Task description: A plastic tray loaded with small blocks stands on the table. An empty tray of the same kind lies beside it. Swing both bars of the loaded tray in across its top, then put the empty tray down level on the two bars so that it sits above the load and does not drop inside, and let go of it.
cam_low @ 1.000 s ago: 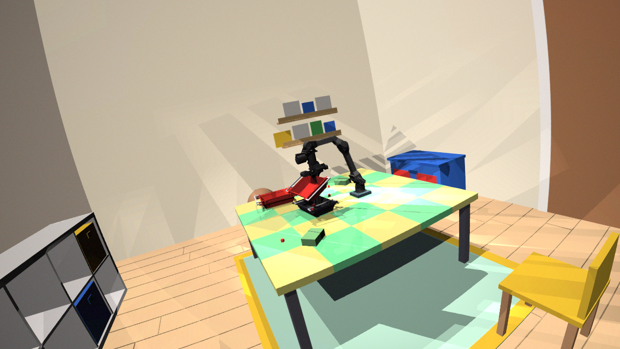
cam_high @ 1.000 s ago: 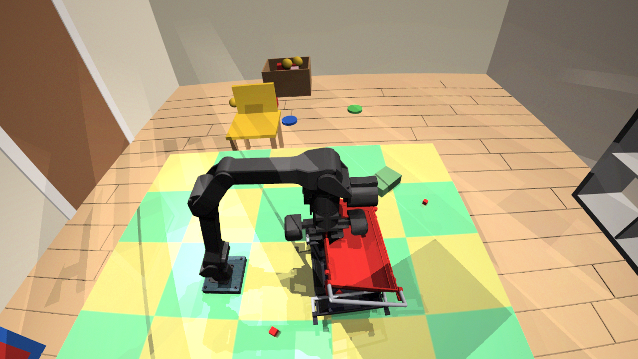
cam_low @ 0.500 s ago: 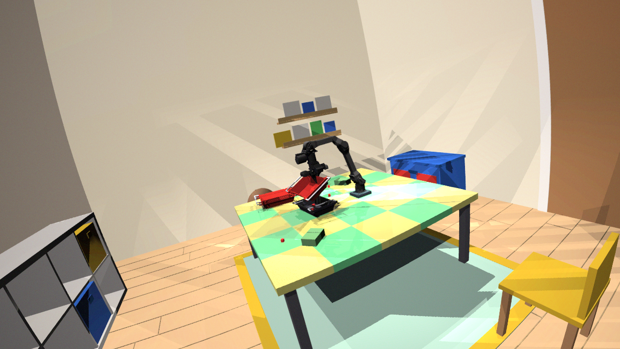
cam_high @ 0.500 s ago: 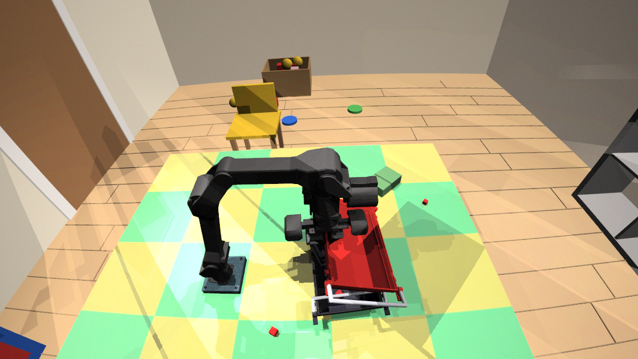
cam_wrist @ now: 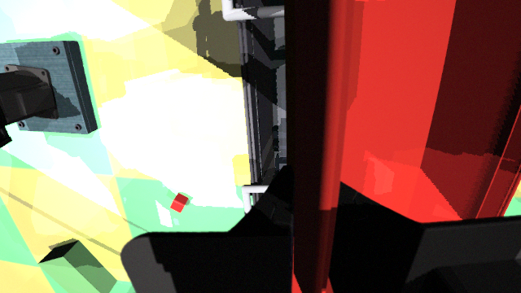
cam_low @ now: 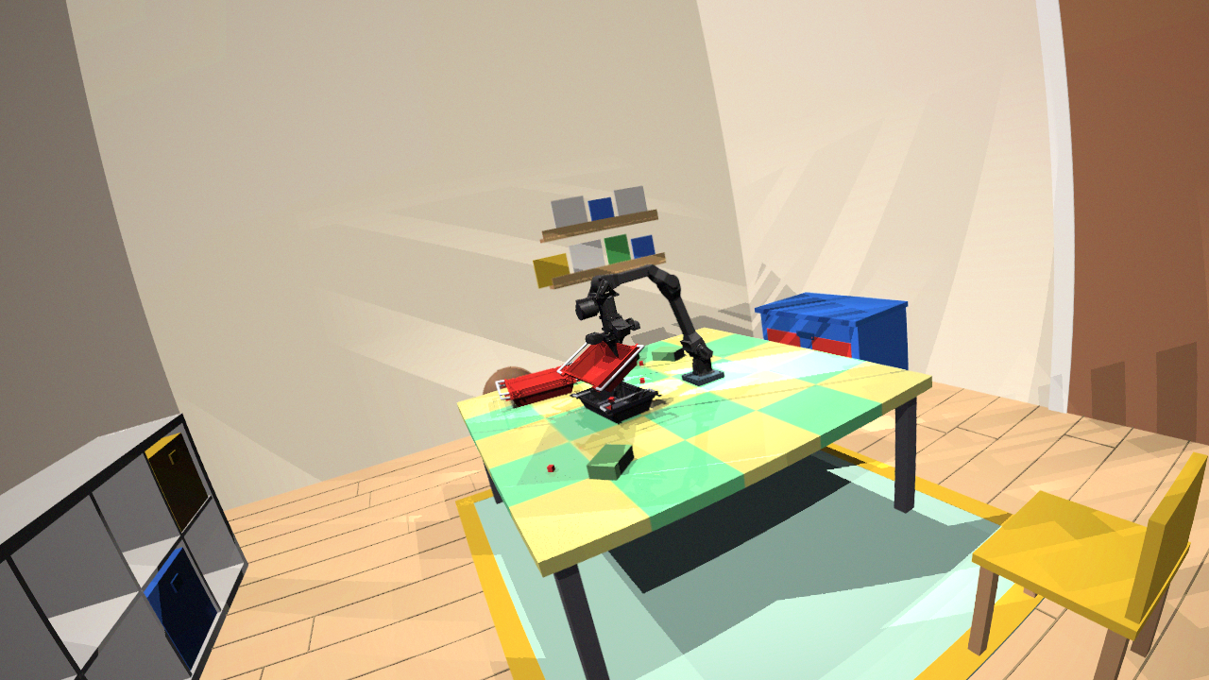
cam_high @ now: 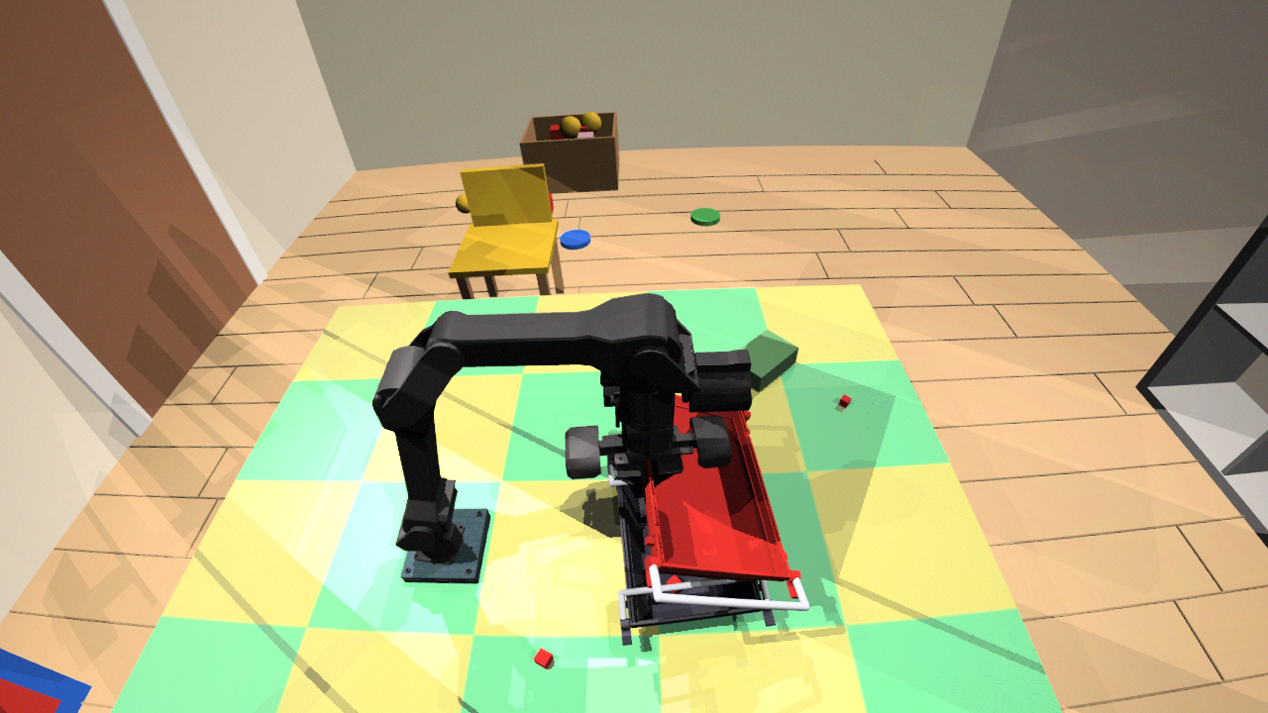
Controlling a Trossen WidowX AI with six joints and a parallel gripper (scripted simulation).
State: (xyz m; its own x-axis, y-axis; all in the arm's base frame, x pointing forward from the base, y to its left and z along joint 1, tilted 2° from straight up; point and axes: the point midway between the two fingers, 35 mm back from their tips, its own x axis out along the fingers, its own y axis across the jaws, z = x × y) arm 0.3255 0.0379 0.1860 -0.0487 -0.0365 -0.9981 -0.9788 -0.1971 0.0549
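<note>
The red tray lies 80 mm ahead of my gripper tip and 20 mm to the left of it.
</note>
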